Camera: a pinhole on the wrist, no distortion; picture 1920 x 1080 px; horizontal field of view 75.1 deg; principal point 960.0 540.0 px. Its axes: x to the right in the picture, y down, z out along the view. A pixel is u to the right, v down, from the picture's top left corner.
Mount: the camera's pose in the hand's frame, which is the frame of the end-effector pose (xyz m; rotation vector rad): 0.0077 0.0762 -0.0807 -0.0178 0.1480 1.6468
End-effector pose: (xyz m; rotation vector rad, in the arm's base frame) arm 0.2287 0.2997 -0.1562 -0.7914 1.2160 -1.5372
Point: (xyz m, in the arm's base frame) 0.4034 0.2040 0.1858
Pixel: outside the picture
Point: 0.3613 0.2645 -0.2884
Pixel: 1453 625
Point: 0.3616 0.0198 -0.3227
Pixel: outside the picture
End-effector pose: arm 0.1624 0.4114 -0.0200 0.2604 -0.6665 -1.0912
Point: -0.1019 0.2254 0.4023
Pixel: 473 138
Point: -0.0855 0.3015 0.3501
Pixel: 506 291
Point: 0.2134 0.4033 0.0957
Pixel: 937 138
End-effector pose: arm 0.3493 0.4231 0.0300 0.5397 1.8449 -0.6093
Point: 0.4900 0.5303 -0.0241
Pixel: 1750 524
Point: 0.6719 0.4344 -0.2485
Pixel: 1334 152
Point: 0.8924 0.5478 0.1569
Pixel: outside the picture
